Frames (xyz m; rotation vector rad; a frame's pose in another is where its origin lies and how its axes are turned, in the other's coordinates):
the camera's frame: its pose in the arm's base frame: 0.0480 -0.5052 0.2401 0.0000 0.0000 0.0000
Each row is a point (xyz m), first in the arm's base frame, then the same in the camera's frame.
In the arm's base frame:
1: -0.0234 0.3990 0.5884
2: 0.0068 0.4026 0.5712
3: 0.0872 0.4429 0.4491
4: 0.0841 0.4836 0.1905
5: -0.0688 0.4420 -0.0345
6: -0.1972 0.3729 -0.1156
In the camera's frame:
1: -0.0714 0.9042 0.3483
2: -0.0412 0.9078 0.3311
3: 0.0392 0.9481 0.2090
4: 0.0361 0.9888 -0.0496
5: -0.1168 0.9472 -0.2746
6: -0.2452 0.8781 -0.3557

